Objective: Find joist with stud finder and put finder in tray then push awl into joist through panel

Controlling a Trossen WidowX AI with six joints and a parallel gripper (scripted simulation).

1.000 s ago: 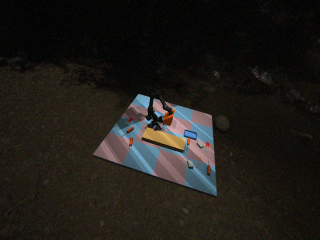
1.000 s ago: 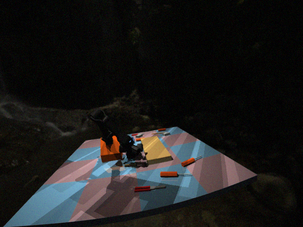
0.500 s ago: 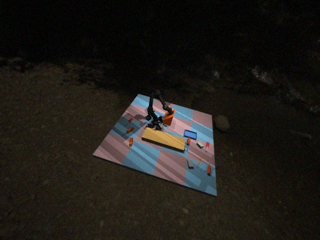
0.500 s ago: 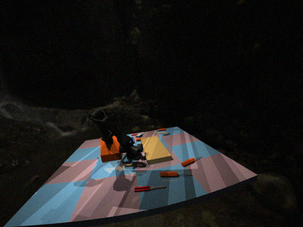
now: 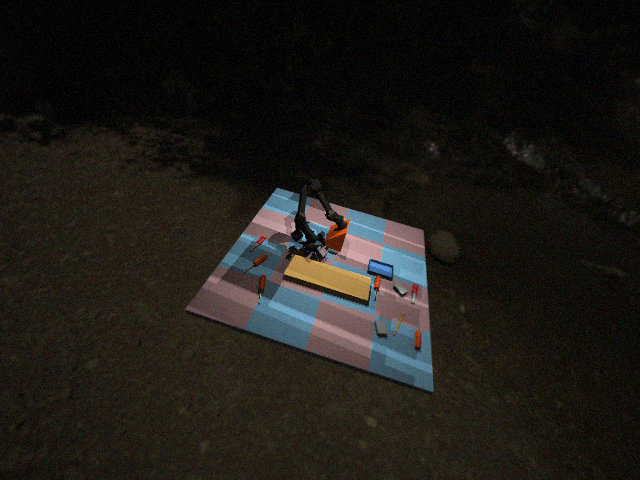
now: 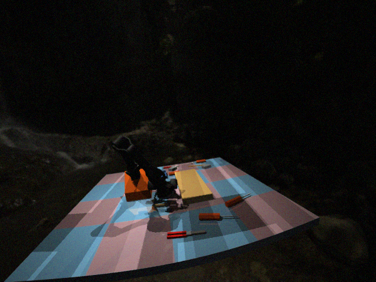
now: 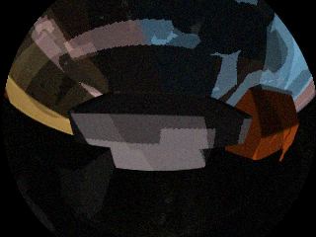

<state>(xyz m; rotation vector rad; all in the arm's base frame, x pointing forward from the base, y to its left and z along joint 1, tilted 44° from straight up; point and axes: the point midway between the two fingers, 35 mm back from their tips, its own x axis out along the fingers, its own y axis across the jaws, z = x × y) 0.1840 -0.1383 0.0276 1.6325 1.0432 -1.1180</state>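
Right now my gripper tip is 1 cm to the right of the stud finder and 1 cm past it. Round my gripper tip: awl: 14 cm to the right, 5 cm below, 2 cm behind; then blue tray: 41 cm to the left, 5 cm below, 2 cm behind.
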